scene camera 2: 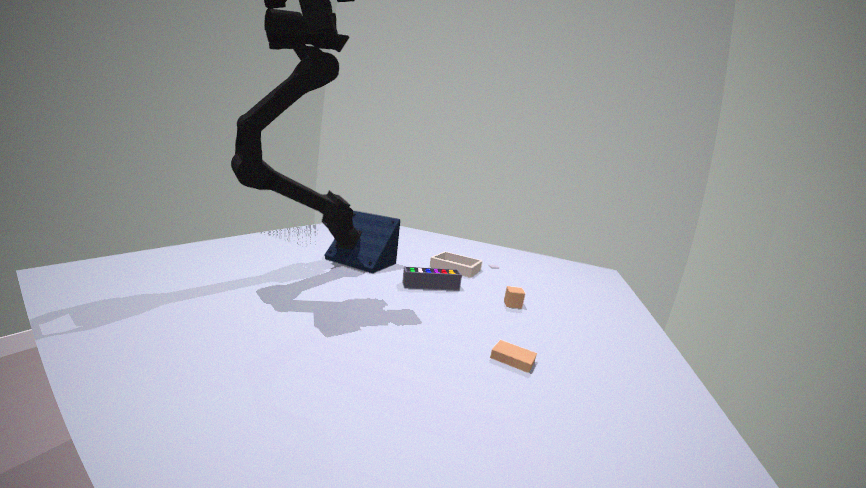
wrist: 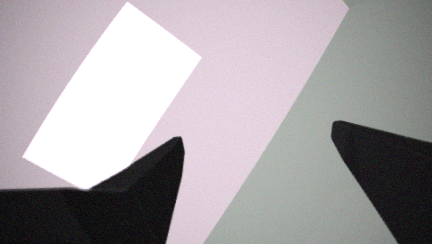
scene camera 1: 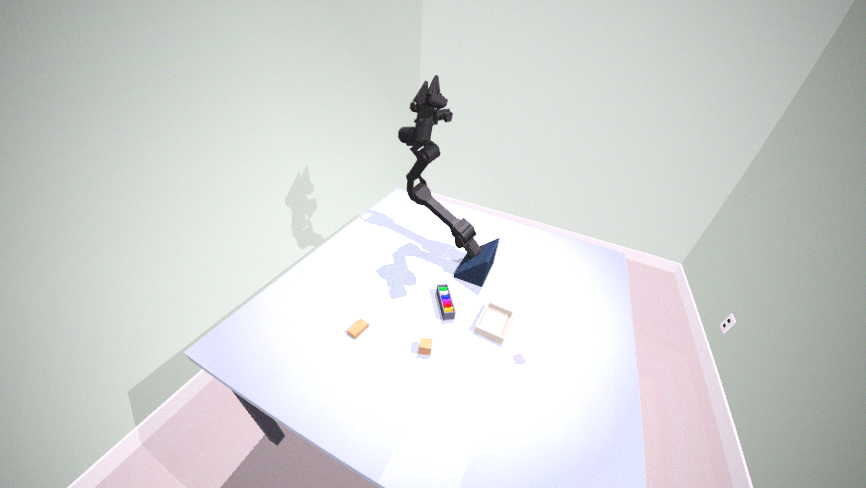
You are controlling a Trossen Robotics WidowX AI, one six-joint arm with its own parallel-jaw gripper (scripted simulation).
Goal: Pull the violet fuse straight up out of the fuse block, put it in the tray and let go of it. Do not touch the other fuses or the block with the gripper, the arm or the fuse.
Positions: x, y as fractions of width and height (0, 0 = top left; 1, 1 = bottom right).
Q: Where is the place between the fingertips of my gripper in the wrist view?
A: At 0.60, 0.56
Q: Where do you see a cream tray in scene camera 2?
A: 0.54, 0.55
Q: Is my gripper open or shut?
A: Open.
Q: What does my gripper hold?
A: Nothing.
